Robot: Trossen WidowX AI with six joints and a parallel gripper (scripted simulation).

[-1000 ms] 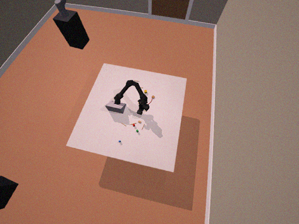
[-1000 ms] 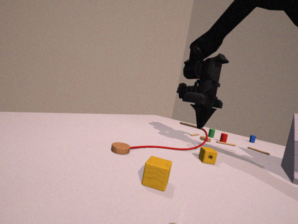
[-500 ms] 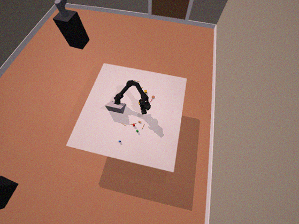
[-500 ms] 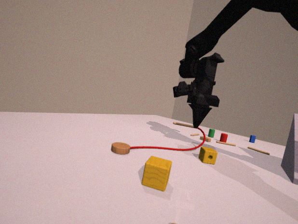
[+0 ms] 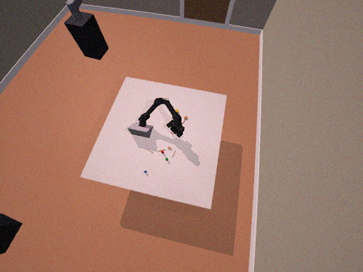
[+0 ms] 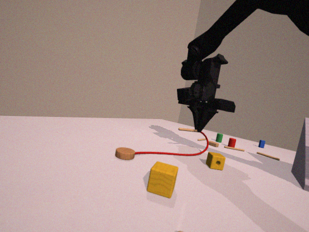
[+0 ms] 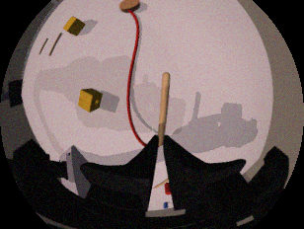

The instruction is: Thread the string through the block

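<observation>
Right now the thin wooden stick is 10 mm ahead of my gripper tip and 10 mm to the left of it. Also, from my gripper tip: short wooden piece: 10 mm behind, 160 mm to the right, 50 mm below; red peg: 60 mm behind, 230 mm to the right, 40 mm below; round wooden button: 50 mm ahead, 240 mm to the left, 50 mm below.
</observation>
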